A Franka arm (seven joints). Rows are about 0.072 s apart.
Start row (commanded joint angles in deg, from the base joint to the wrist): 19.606, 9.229, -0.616, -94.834, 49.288, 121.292, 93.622
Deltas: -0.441, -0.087, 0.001, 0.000, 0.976, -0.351, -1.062; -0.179, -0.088, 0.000, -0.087, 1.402, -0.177, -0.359; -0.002, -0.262, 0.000, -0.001, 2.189, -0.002, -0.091; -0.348, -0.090, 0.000, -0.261, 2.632, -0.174, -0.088; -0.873, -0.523, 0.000, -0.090, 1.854, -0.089, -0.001; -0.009, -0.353, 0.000, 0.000, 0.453, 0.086, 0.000; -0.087, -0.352, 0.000, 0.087, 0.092, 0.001, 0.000; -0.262, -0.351, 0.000, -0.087, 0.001, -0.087, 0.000; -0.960, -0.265, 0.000, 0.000, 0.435, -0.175, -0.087; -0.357, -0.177, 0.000, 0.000, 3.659, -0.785, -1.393; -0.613, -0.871, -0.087, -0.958, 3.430, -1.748, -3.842; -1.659, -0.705, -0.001, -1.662, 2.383, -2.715, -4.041; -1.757, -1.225, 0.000, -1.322, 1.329, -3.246, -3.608; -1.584, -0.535, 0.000, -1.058, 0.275, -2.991, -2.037
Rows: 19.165, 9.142, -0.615, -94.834, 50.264, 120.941, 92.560; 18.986, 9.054, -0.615, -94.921, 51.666, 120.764, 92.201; 18.984, 8.792, -0.615, -94.922, 53.855, 120.762, 92.110; 18.636, 8.702, -0.615, -95.183, 56.487, 120.588, 92.022; 17.763, 8.179, -0.615, -95.273, 58.341, 120.499, 92.021; 17.754, 7.826, -0.615, -95.273, 58.794, 120.585, 92.021; 17.667, 7.474, -0.615, -95.186, 58.886, 120.586, 92.021; 17.405, 7.123, -0.615, -95.273, 58.887, 120.499, 92.021; 16.445, 6.858, -0.615, -95.273, 59.322, 120.324, 91.934; 16.088, 6.681, -0.615, -95.273, 62.981, 119.539, 90.541; 15.475, 5.810, -0.702, -96.231, 66.411, 117.791, 86.699; 13.816, 5.105, -0.703, -97.893, 68.794, 115.076, 82.658; 12.059, 3.880, -0.703, -99.215, 70.123, 111.830, 79.050; 10.475, 3.345, -0.703, -100.273, 70.398, 108.839, 77.013
